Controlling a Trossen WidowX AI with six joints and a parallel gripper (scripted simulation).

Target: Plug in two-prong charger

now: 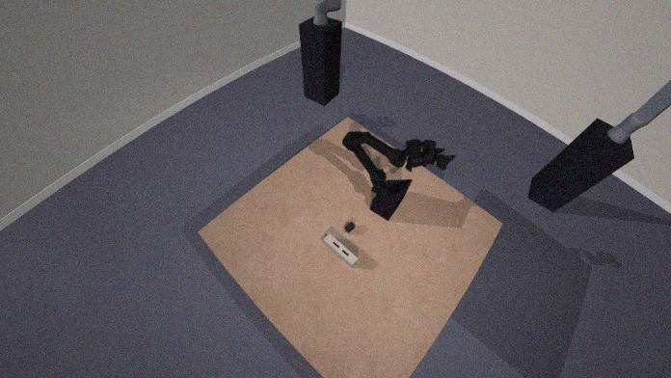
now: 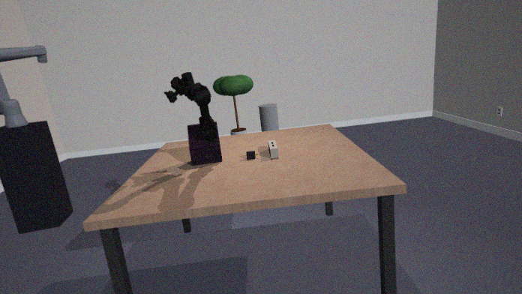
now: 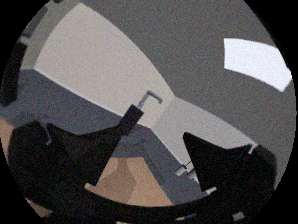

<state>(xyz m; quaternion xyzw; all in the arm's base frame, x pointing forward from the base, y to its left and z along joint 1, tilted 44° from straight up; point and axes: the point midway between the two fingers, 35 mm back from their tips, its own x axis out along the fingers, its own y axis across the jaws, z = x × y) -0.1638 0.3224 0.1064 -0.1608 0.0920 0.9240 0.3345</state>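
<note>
Right now the dark two-prong charger is 430 mm ahead of my gripper tip, 260 mm to the right of it and 420 mm below it.
</note>
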